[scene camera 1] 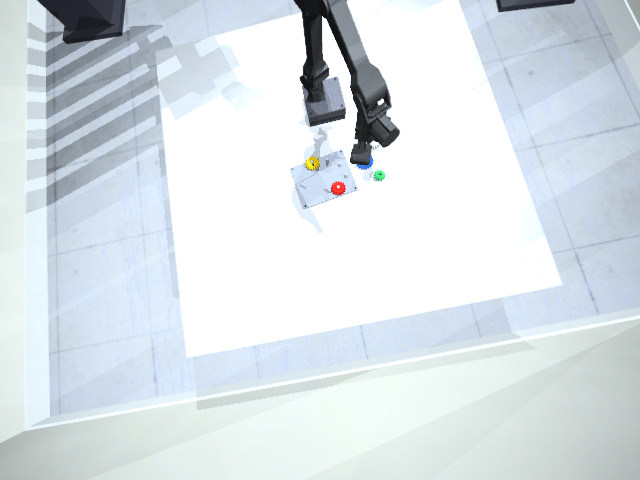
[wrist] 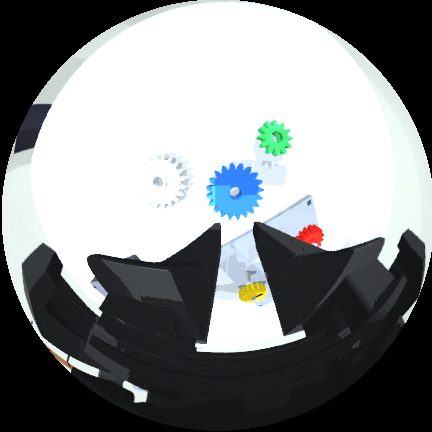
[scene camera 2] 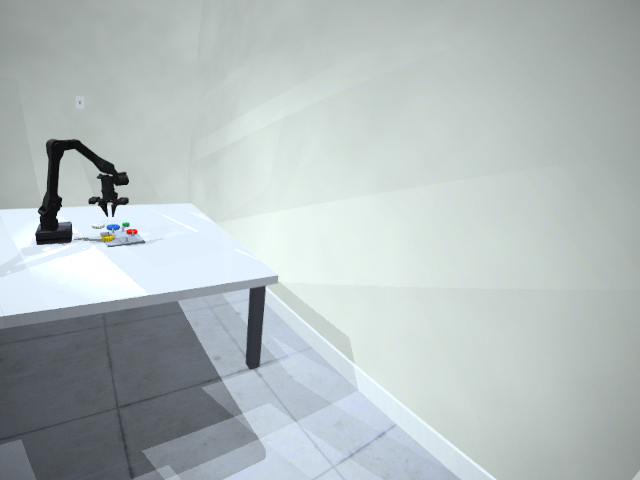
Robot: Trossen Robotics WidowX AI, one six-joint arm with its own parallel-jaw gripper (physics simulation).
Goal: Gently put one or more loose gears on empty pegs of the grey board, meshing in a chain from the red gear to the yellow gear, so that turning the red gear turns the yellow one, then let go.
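Places are measured from the arm's base along level axes (x left, y up, z ahead), in millimetres.
Pixels of known places: gripper, between the fingertips: (scene camera 1: 361, 150) (wrist: 236, 227) (scene camera 2: 110, 217); arm's base, origin of its link: (scene camera 1: 316, 93) (scene camera 2: 49, 228).
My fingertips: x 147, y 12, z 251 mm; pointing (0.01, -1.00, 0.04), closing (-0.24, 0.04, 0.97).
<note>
For each thing: its top centre in the pictures, then the offset to it from my fingertips. Level surfaces: height alone.
- grey board, centre of its top: (wrist: 284, 280) (scene camera 1: 322, 174) (scene camera 2: 120, 232) dx -144, dy -37, dz +58 mm
- red gear, centre of its top: (wrist: 312, 244) (scene camera 1: 338, 187) (scene camera 2: 131, 229) dx -89, dy -43, dz +109 mm
- yellow gear, centre of its top: (wrist: 253, 297) (scene camera 1: 312, 161) (scene camera 2: 107, 235) dx -179, dy -42, dz +2 mm
- blue gear, centre of its top: (wrist: 235, 192) (scene camera 2: 113, 225) dx +14, dy -51, dz +10 mm
- green gear, centre of its top: (wrist: 276, 136) (scene camera 1: 379, 174) (scene camera 2: 125, 223) dx +64, dy -51, dz +71 mm
- white gear, centre of its top: (wrist: 157, 182) (scene camera 2: 97, 224) dx +51, dy -51, dz -70 mm
- white table, height of its surface: dy -67 mm
The grey board (scene camera 1: 315, 193) (scene camera 2: 135, 241) lies on the table with several bare pegs. The red gear (scene camera 1: 338, 188) (scene camera 2: 131, 231) (wrist: 311, 235) and the yellow gear (scene camera 1: 312, 163) (scene camera 2: 107, 238) (wrist: 252, 292) sit on it, apart from each other. The blue gear (scene camera 1: 365, 163) (scene camera 2: 113, 227) (wrist: 235, 191), green gear (scene camera 1: 379, 175) (scene camera 2: 125, 224) (wrist: 275, 138) and white gear (scene camera 2: 98, 226) (wrist: 165, 181) lie loose beside the board. In the first scene view the arm largely hides the white gear. My gripper (scene camera 2: 110, 215) (wrist: 236, 227) is partly open and empty, pointing down above the blue gear.
The arm's black base (scene camera 1: 324, 107) (scene camera 2: 53, 233) stands on the white table (scene camera 1: 361, 268) (scene camera 2: 206, 268) near the board's yellow-gear side. The upper arm and forearm reach over the table. A wall (scene camera 2: 413, 206) rises beyond the table.
</note>
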